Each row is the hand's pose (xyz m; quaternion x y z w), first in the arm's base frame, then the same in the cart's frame.
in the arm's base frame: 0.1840 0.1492 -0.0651 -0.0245 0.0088 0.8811 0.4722
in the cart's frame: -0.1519 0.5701 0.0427 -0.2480 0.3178 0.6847 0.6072
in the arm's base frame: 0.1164 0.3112 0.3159 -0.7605 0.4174 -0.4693 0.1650
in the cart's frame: -0.1192 0.9615 0.1898 0.6282 -0.3545 0.6581 0.2160
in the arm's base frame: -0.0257 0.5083 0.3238 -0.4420 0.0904 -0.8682 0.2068
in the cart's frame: -0.1611 1.1392 0.0292 0.4060 0.1611 0.8845 0.1639
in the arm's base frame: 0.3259 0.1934 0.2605 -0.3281 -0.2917 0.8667 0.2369
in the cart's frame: 0.0147 0.7765 0.2829 -0.4968 0.1216 0.8186 0.2612
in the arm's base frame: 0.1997 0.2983 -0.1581 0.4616 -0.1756 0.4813 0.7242
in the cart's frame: -0.0789 0.5922 -0.1164 0.0769 -0.1184 0.3676 0.9192
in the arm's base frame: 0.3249 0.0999 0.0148 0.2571 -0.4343 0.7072 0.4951
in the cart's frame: -0.0418 0.5464 0.1690 -0.0898 -0.2084 0.7062 0.6707
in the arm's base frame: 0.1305 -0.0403 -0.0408 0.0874 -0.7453 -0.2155 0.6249
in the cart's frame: -0.2807 0.4877 0.1692 -0.3062 -0.8056 -0.0441 0.5053
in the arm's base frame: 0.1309 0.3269 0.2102 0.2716 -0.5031 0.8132 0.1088
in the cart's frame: -0.1058 0.8922 0.1083 0.0475 -0.2115 0.9121 0.3480
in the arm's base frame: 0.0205 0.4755 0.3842 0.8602 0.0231 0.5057 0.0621
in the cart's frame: -0.1301 1.1450 0.1058 0.7260 0.0205 0.4814 0.4906
